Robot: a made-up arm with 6 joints.
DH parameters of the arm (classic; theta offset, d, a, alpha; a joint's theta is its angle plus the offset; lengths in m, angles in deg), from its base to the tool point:
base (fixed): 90 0.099 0 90
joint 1: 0 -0.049 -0.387 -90
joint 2: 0 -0.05 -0.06 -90
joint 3: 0 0.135 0.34 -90
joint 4: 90 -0.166 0.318 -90
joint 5: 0 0.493 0.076 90
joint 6: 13.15 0 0.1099 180
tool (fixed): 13.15 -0.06 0 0
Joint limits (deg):
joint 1: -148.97..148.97
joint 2: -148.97..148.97
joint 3: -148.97..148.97
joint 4: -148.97..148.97
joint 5: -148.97..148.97
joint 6: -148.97..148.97
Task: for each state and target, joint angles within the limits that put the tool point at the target. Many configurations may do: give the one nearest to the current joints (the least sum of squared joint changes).
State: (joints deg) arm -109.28 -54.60 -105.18 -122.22 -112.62 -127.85
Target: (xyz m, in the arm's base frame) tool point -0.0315 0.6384 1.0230
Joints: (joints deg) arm -101.91 -12.18 -125.48 -110.47 -116.08 -140.32
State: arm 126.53 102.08 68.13 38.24 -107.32 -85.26
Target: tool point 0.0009 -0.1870 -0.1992
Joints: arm 67.97 107.49 61.40 13.19 -91.90 -82.66
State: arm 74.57 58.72 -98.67 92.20 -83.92 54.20
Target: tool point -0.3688 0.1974 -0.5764
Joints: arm 81.44 39.95 -111.39 50.85 -76.81 45.14
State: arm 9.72 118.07 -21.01 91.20 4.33 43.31
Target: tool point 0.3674 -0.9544 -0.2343
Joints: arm 19.83 107.85 -21.25 90.22 1.12 43.43
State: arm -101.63 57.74 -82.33 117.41 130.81 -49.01
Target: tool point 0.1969 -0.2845 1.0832
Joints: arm -72.95 76.20 -91.61 91.13 126.41 -54.79
